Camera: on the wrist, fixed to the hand. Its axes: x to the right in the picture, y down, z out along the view.
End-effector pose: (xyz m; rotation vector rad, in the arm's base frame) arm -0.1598 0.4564 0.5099 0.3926 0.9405 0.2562
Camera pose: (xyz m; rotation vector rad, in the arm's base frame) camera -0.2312 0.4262 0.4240 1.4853 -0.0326 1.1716
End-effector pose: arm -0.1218 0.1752 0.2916 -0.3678 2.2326 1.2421
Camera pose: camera -0.1334 0.0604 0.2837 1.8207 1.9814 1.0229
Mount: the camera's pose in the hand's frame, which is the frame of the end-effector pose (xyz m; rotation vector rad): 0.0108 -0.0613 -0.0975 0.4805 -0.5800 1.4622
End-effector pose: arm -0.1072 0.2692 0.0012 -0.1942 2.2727 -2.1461
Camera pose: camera -0.1218 0.3618 0.0690 0.5781 0.8773 -1.3684
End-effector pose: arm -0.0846 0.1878 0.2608 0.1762 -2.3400 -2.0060
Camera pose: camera -0.0809 0.0816 0.2150 -1.6936 -1.9190 -0.7601
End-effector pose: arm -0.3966 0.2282 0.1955 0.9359 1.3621 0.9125
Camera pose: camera -0.4946 0.2168 0.1351 2.4494 0.1900 1.1674
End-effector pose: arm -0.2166 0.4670 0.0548 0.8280 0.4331 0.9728
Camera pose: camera -0.2415 0.4986 -0.0536 1.8790 -0.6087 1.8742
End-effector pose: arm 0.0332 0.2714 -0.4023 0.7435 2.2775 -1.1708
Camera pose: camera -0.0302 0.3256 -0.3222 1.5457 0.5488 -0.8941
